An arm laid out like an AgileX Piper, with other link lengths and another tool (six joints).
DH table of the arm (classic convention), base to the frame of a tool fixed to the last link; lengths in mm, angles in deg. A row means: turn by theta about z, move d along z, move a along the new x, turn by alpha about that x. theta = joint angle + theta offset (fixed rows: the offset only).
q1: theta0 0, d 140.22, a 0, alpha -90
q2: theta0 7.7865, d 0, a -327.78, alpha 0
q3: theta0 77.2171, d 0, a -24.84, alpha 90
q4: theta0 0, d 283.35, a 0, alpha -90
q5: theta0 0, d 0, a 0, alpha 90
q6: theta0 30, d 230.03, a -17, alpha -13.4
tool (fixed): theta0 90, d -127.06, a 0, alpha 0
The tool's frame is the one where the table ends.
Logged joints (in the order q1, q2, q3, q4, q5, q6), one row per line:
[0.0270 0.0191 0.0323 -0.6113 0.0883 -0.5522]
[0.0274 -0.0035 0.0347 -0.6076 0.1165 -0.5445]
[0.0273 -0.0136 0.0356 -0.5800 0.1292 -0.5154]
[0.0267 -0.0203 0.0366 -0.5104 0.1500 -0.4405]
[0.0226 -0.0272 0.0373 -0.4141 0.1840 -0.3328]
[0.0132 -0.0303 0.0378 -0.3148 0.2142 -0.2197]
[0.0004 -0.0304 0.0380 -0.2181 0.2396 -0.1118]
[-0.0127 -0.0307 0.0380 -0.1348 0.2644 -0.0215]
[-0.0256 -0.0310 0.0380 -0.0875 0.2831 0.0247]
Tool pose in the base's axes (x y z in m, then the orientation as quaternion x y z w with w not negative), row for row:
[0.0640 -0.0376 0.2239 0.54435 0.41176 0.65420 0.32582]
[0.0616 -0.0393 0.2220 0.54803 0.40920 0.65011 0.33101]
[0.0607 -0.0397 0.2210 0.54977 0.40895 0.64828 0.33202]
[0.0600 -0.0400 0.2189 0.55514 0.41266 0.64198 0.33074]
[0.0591 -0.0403 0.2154 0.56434 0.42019 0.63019 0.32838]
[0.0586 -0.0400 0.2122 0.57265 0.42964 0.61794 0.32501]
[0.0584 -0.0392 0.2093 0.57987 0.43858 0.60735 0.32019]
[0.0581 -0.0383 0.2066 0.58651 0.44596 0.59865 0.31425]
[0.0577 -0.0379 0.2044 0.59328 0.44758 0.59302 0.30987]
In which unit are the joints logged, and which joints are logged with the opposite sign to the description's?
The joints are logged in radians. Opposite sign: q6.
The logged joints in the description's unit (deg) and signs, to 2 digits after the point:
[1.55 1.09 1.85 -35.02 5.06 31.64]
[1.57 -0.20 1.99 -34.81 6.67 31.20]
[1.56 -0.78 2.04 -33.23 7.40 29.53]
[1.53 -1.16 2.10 -29.24 8.59 25.24]
[1.29 -1.56 2.14 -23.73 10.54 19.07]
[0.76 -1.74 2.17 -18.04 12.27 12.59]
[0.02 -1.74 2.18 -12.50 13.73 6.41]
[-0.73 -1.76 2.18 -7.72 15.15 1.23]
[-1.47 -1.78 2.18 -5.01 16.22 -1.42]

